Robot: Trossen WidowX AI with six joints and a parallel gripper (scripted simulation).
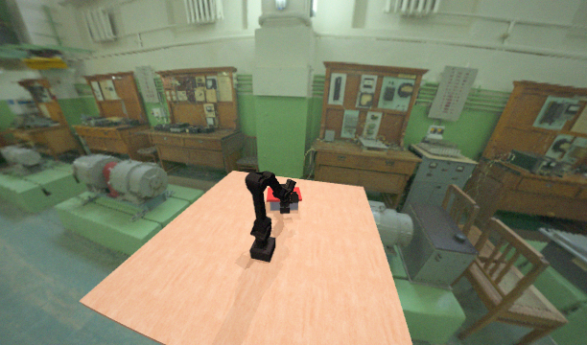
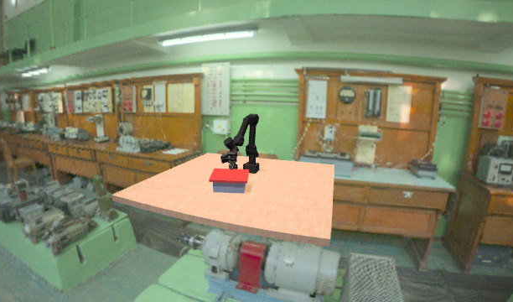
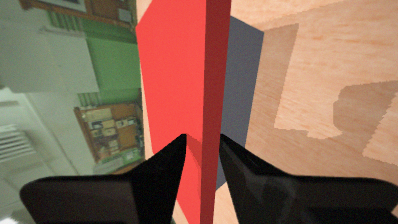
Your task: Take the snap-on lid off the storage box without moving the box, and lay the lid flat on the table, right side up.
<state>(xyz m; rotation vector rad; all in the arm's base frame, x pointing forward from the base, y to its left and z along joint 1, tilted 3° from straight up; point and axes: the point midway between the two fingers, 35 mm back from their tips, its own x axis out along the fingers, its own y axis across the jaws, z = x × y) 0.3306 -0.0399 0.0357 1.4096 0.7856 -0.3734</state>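
My gripper tip is now 70 mm short of the red lid and 20 mm to the right of it. From my gripper tip the other things lie so: storage box (70 mm ahead, 50 mm below, 20 mm to the left).
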